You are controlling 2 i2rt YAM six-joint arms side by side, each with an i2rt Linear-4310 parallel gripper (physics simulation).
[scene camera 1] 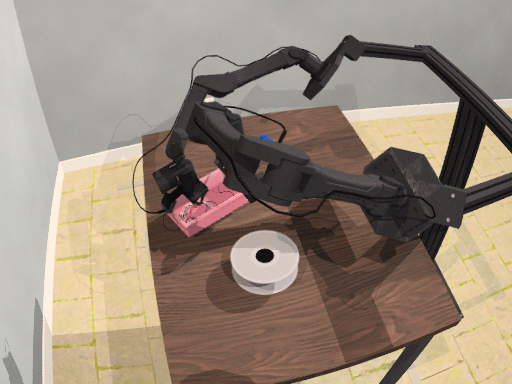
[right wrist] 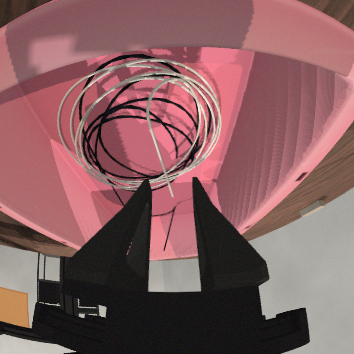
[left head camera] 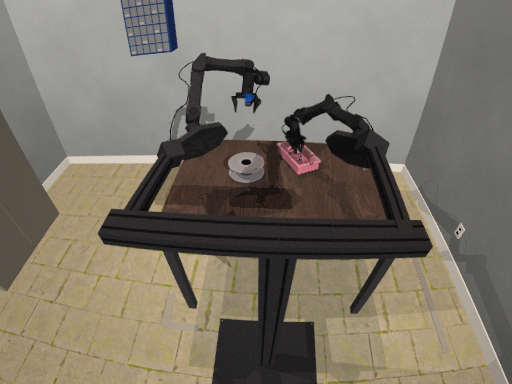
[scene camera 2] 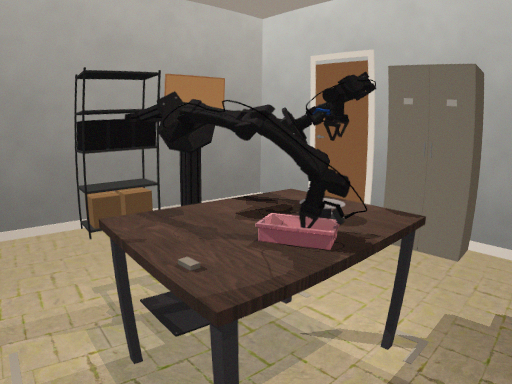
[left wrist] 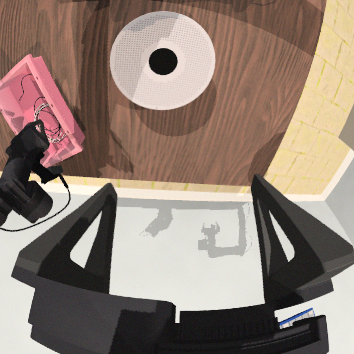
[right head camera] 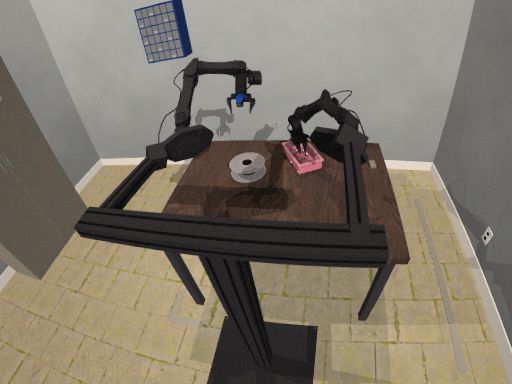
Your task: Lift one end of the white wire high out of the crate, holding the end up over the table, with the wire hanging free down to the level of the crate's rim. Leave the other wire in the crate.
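Frame: origin at the left arm's base, x down, y ahead, z right, level; metres.
Seen in the pictures: left gripper, between the fingertips: (left head camera: 244,112) (scene camera 2: 336,138) (left wrist: 181,184) (right head camera: 240,113); right gripper, between the fingertips: (scene camera 1: 197,201) (right wrist: 170,183) (left head camera: 298,153) (left wrist: 37,123) (right head camera: 303,152); left arm's base, origin of its link: (scene camera 1: 399,194) (left head camera: 199,140) (scene camera 2: 296,126) (right head camera: 186,142); right arm's base, origin of its link: (scene camera 1: 321,71) (scene camera 2: 187,125).
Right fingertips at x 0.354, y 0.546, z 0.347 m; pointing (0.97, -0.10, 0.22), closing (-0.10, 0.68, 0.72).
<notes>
Offsets run from my right fingertips to a thing's top centre. "pt": to the spot under its first point.
The pink crate @(dx -0.032, dy -0.027, dz +0.000 m) (left head camera: 307,167) (right head camera: 311,168) (scene camera 1: 220,213) (scene camera 2: 295,237) (right wrist: 125,22) stands on the table. In the right wrist view the white wire @(pt dx -0.009, dy +0.006, dz -0.006 m) (right wrist: 170,189) lies coiled inside it, over and among the loops of the black wire @(pt dx +0.010, dy -0.111, dz +0.087 m) (right wrist: 170,227). The white wire's free end points toward my right gripper (right wrist: 171,180), whose fingers are partly open with a narrow gap. The end shows in line with that gap, not gripped; its depth from the tips is hard to tell. My left gripper (left head camera: 245,111) (right head camera: 241,112) (left wrist: 181,184) is wide open and empty, high above the table.
A pale spool @(dx -0.034, dy -0.217, dz -0.260 m) (left head camera: 237,162) (right head camera: 237,162) (scene camera 1: 245,255) (left wrist: 130,55) stands on the table beside the crate. A small grey block @(dx +0.017, dy +0.031, dz +0.415 m) (right head camera: 372,164) (scene camera 2: 189,263) lies near a table edge. In scene camera 1 the left arm passes over the table and hides part of the crate.
</notes>
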